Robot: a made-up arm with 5 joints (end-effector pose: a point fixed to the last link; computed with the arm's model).
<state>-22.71 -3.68 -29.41 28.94 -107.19</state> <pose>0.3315 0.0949 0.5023 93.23 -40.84 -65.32</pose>
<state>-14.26 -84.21 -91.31 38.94 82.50</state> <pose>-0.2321 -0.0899 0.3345 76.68 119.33 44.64</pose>
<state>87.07 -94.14 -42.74 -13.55 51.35</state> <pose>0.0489 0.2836 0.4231 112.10 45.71 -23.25</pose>
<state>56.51 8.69 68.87 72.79 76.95</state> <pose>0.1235 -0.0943 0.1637 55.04 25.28 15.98</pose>
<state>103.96 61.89 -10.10 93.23 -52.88</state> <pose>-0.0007 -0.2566 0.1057 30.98 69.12 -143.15</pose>
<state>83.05 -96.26 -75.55 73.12 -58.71</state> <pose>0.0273 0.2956 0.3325 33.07 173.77 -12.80</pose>
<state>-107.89 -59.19 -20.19 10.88 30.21</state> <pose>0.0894 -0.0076 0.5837 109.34 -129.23 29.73</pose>
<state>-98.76 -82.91 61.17 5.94 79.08</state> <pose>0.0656 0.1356 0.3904 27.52 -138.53 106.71</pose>
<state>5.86 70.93 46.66 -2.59 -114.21</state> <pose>0.1508 -0.0193 0.0406 -25.10 17.21 -120.55</pose>
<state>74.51 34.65 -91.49 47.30 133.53</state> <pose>0.1422 -0.2859 0.5164 -100.21 22.45 40.94</pose>
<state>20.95 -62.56 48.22 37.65 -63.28</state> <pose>0.2276 -0.0708 0.3780 27.94 -67.26 -76.21</pose>
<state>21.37 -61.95 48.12 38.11 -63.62</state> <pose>0.2281 -0.0723 0.3767 27.54 -66.43 -77.18</pose>
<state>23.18 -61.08 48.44 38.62 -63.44</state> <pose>0.2276 -0.0779 0.3731 25.80 -65.42 -79.14</pose>
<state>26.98 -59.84 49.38 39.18 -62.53</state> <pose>0.2246 -0.0891 0.3661 22.26 -64.04 -82.55</pose>
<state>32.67 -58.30 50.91 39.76 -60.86</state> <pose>0.2177 -0.1052 0.3559 17.21 -62.09 -87.26</pose>
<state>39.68 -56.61 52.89 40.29 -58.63</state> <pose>0.2059 -0.1237 0.3435 11.41 -59.43 -92.86</pose>
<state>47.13 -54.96 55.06 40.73 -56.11</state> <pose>0.1900 -0.1409 0.3304 5.79 -56.20 -98.63</pose>
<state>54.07 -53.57 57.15 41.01 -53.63</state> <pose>0.1725 -0.1543 0.3184 1.08 -52.88 -103.85</pose>
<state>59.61 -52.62 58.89 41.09 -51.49</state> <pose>0.1570 -0.1628 0.3091 -2.33 -50.15 -107.81</pose>
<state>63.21 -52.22 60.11 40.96 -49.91</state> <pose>0.1464 -0.1671 0.3034 -4.47 -48.56 -110.12</pose>
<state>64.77 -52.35 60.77 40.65 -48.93</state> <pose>0.1416 -0.1685 0.3013 -5.52 -48.28 -110.72</pose>
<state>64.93 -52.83 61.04 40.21 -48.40</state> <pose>0.1409 -0.1682 0.3016 -5.90 -48.94 -110.19</pose>
